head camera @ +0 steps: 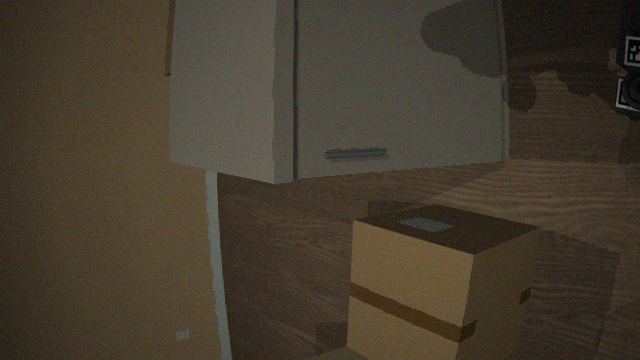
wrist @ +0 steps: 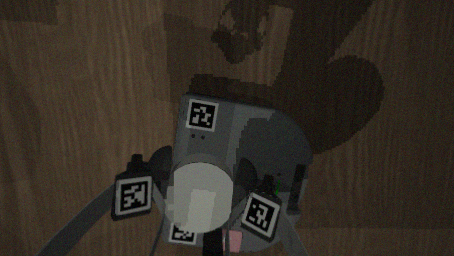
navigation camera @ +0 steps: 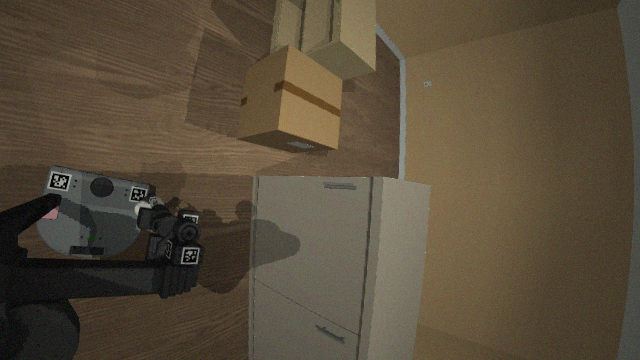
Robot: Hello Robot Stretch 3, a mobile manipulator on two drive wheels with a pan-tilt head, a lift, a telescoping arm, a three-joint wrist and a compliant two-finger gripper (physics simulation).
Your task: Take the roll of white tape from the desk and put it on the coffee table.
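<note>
The roll of white tape is held between the two fingertips of my gripper in the wrist view. The gripper is shut on it and holds it above my grey base. In the navigation camera view a small white part of the roll shows beside the dark wrist, at the left, over the base. The fingers are mostly hidden there by the wrist. The desk and the coffee table cannot be made out in these views.
A light grey cabinet with handles stands by the tan wall. A brown cardboard box stands on the wooden floor near it. A beige shelf unit stands behind the box.
</note>
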